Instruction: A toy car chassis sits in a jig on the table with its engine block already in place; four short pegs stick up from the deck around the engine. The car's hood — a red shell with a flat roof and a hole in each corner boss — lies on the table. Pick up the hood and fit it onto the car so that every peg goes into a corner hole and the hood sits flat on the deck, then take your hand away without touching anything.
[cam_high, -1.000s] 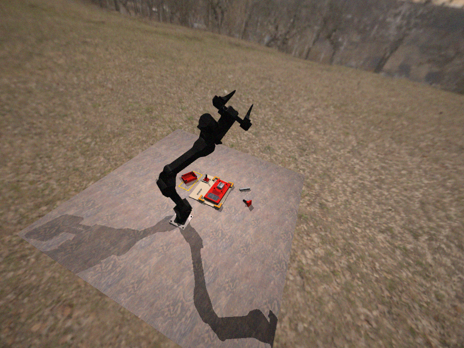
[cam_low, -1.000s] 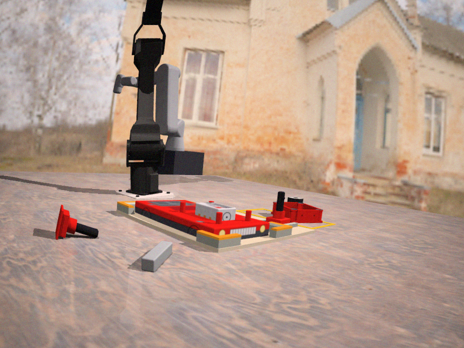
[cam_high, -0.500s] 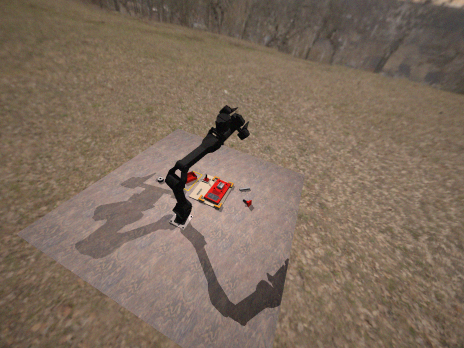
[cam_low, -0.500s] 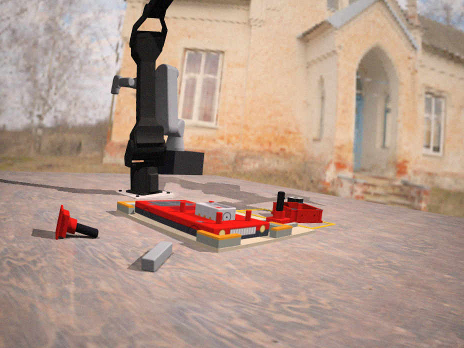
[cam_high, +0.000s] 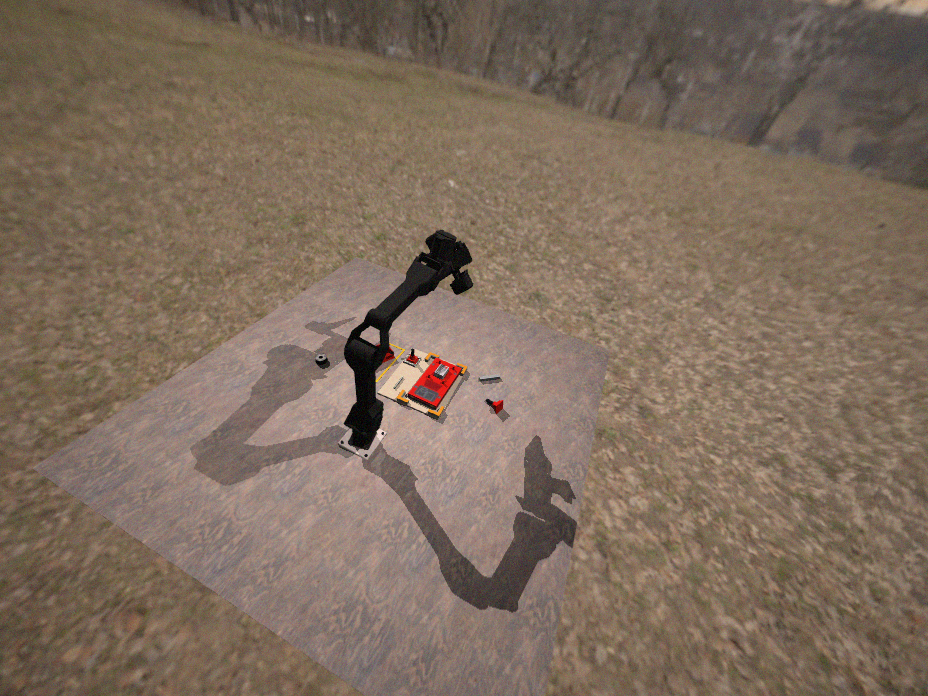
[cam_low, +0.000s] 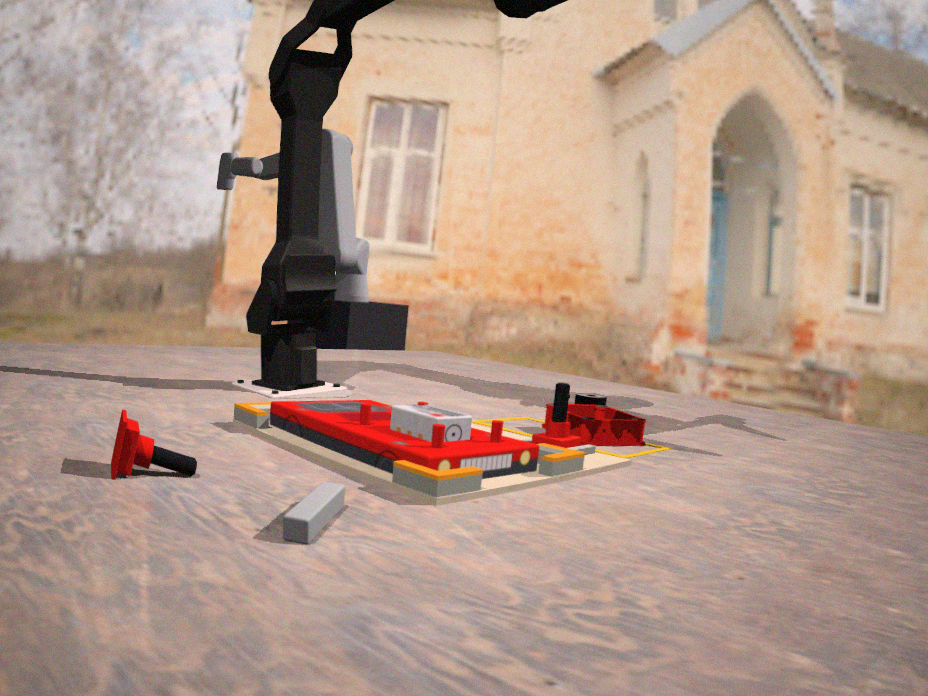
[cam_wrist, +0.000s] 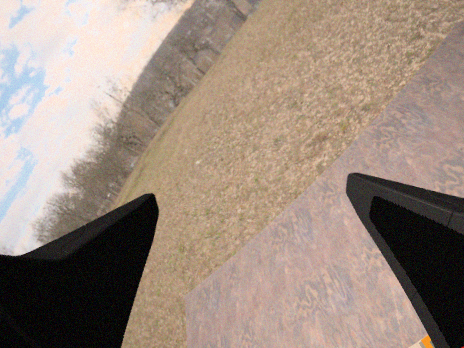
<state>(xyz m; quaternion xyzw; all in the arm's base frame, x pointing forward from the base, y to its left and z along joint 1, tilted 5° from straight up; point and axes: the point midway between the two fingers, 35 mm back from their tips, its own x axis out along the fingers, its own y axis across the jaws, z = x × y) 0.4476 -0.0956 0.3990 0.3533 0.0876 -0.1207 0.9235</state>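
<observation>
Right now my gripper tip is 39 cm above the red hood, 23 cm to the right of it and 13 cm past it. Round my gripper tip: tan jig: 39 cm below, 18 cm behind, 2 cm to the left; white engine block: 38 cm below, 15 cm behind, 2 cm to the right.
</observation>
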